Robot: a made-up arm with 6 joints.
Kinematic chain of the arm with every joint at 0, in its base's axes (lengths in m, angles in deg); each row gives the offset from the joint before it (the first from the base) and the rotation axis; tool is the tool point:
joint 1: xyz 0 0 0.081 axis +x
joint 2: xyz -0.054 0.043 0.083 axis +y
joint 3: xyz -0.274 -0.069 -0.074 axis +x
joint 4: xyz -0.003 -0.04 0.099 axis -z
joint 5: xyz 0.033 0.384 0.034 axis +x
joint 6: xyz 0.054 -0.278 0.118 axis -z
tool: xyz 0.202 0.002 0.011
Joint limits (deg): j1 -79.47..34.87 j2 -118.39..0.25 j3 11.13..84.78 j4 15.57..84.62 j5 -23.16..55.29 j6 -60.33..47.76
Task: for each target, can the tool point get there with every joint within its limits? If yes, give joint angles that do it. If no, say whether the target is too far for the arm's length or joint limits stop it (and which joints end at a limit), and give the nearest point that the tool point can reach.
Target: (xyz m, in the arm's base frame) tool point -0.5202 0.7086 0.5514
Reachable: no: joint limits stop it (at a limit: joint 1, joint 2, joint 3, joint 4, joint 5, joint 6) | nearest point -0.2660 0.2989 0.5041 | short by 0.484 m
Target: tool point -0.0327 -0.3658 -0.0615
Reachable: yes | joints 14.37 -29.02 71.34 35.38 -10.41 30.93
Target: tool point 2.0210 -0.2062 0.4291
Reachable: no: too far | nearest point 0.3906 -0.1085 0.2641 | short by 1.642 m
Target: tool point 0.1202 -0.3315 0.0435
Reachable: yes | joints -37.39 -61.96 72.00 65.18 18.15 34.57
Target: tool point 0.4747 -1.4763 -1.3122
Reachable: no: too far | nearest point 0.1558 -0.3821 -0.2689 | short by 1.545 m
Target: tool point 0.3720 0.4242 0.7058
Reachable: no: joint limits stop it (at a limit: joint 1, joint 2, joint 3, joint 4, joint 5) | nearest point 0.2433 0.1616 0.5014 | short by 0.357 m
